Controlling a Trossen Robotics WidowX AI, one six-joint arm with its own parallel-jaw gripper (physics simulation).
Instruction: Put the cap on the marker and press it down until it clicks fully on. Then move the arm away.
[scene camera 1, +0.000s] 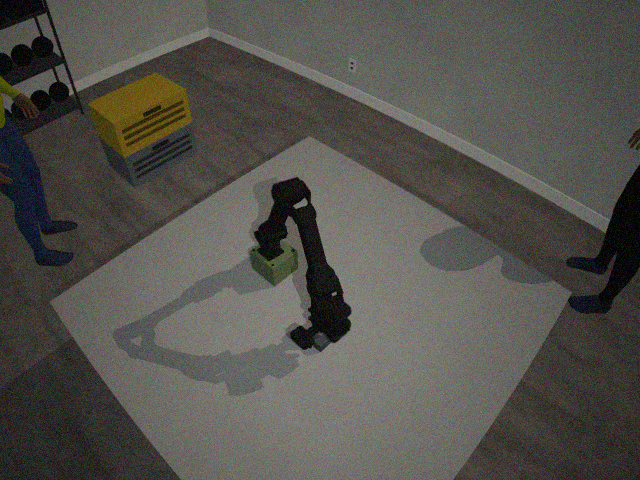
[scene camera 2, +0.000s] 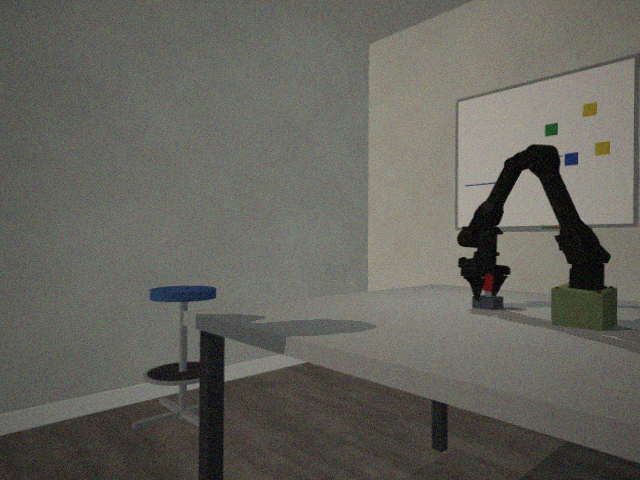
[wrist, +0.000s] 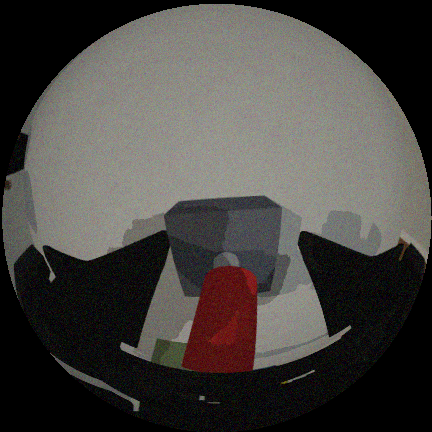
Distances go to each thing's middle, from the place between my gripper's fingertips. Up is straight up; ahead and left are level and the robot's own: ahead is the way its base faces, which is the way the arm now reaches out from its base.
Labels:
Now: hand 20 mm past the red cap (wrist: 222, 337), 10 mm to the right of it and 50 mm below it.

